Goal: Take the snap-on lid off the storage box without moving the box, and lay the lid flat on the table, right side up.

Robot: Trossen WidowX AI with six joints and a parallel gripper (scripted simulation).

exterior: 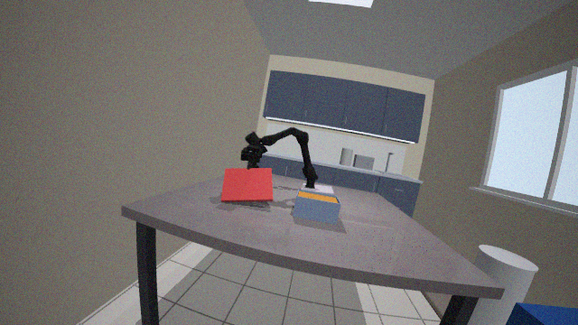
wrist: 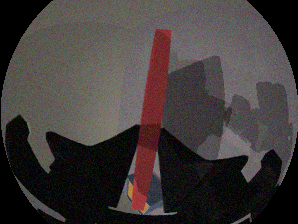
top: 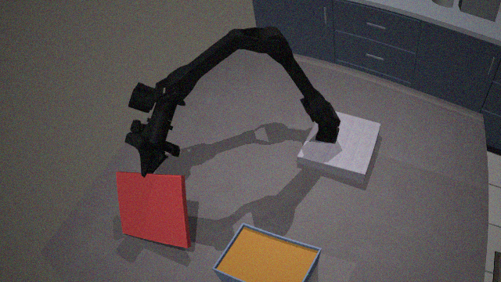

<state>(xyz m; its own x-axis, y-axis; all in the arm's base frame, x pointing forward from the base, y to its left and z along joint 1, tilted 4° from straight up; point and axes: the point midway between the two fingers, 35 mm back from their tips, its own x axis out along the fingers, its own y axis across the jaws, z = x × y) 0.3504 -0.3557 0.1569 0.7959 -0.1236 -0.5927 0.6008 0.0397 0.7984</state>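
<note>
The red lid lies 6 cm ahead of my gripper tip, 5 cm below it and 2 cm to the left of it. The rest, counted from my gripper tip: blue-grey box: 36 cm to the left, 10 cm below, 8 cm ahead.
</note>
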